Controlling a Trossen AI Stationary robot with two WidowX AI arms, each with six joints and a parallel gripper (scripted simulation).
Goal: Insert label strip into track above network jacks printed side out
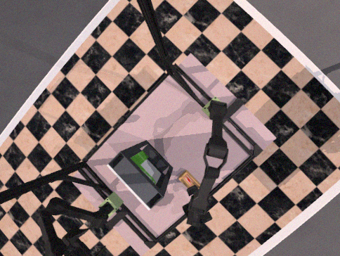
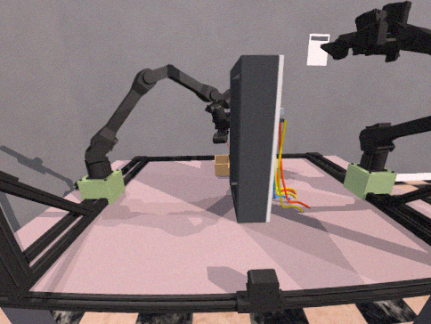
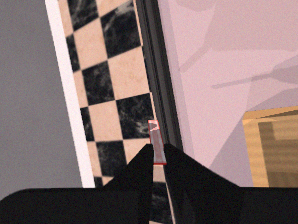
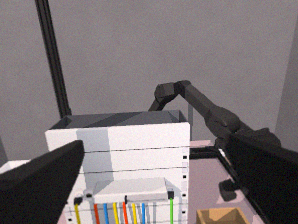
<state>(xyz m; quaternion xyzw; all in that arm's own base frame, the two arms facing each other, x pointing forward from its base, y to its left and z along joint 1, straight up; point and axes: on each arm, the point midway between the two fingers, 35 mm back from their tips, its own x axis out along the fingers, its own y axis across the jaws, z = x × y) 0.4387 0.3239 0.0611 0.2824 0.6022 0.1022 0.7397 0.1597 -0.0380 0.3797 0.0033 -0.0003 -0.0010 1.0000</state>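
The label strip is 3 cm ahead of my left hand, 1 cm to the right of it and 5 cm below it. Also, from my left hand: rack panel: 35 cm behind, 9 cm to the right, 6 cm above.
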